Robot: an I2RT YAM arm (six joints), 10 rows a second.
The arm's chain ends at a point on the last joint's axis. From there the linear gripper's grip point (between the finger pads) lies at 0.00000 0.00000 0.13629 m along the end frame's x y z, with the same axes.
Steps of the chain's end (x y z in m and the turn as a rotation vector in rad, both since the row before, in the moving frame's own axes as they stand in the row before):
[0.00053 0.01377 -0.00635 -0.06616 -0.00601 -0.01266]
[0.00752 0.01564 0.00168 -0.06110 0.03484 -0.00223]
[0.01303 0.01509 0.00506 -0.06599 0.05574 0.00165]
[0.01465 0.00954 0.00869 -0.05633 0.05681 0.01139]
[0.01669 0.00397 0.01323 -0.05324 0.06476 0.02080]
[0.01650 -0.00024 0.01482 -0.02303 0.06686 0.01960]
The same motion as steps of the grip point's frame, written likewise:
[-0.00023 0.02279 -0.00665 -0.06616 -0.00601 -0.01266]
[0.01227 0.02396 0.00134 -0.06110 0.03484 -0.00223]
[0.02061 0.02408 0.00455 -0.06599 0.05574 0.00165]
[0.02234 0.01725 0.00825 -0.05633 0.05681 0.01139]
[0.02543 0.01131 0.01275 -0.05324 0.06476 0.02080]
[0.02557 0.00299 0.01448 -0.02303 0.06686 0.01960]

